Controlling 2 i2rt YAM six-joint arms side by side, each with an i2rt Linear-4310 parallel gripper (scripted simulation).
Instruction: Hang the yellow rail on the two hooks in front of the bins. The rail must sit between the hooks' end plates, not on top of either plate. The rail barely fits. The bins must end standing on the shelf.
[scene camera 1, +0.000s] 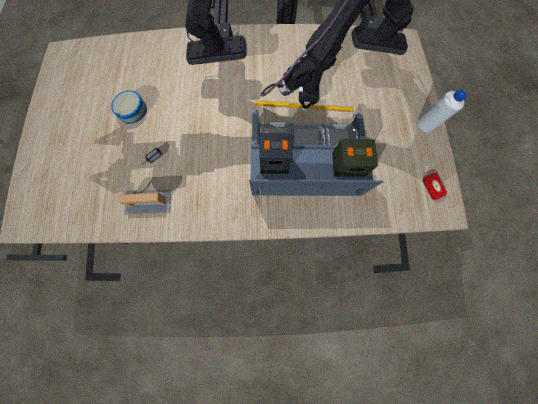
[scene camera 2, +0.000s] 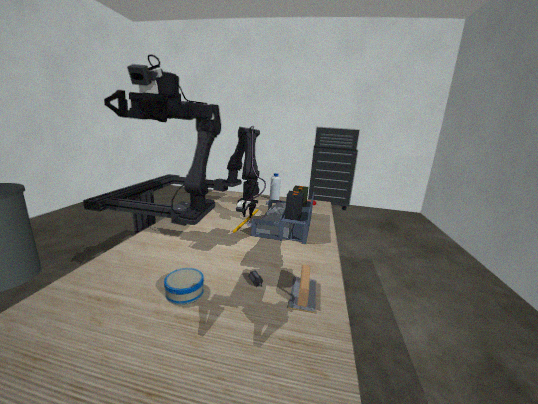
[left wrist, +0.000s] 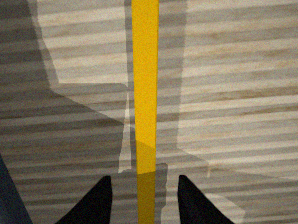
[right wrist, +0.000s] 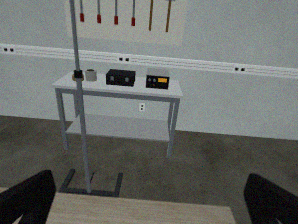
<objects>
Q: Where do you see a blue-grey shelf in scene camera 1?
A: At 309, 161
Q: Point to my left gripper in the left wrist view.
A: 144, 184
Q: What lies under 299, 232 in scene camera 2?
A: A blue-grey shelf.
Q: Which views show the wooden-handled float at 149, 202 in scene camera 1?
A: Scene camera 1 and scene camera 2 only.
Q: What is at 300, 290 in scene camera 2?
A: A wooden-handled float.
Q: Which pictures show the blue-rimmed tin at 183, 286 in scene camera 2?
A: Scene camera 1 and scene camera 2 only.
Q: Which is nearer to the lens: the white bottle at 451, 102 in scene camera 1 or the wooden-handled float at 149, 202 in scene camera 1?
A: The wooden-handled float.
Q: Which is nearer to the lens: the blue-rimmed tin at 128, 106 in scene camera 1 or the wooden-handled float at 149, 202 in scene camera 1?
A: The wooden-handled float.
</objects>
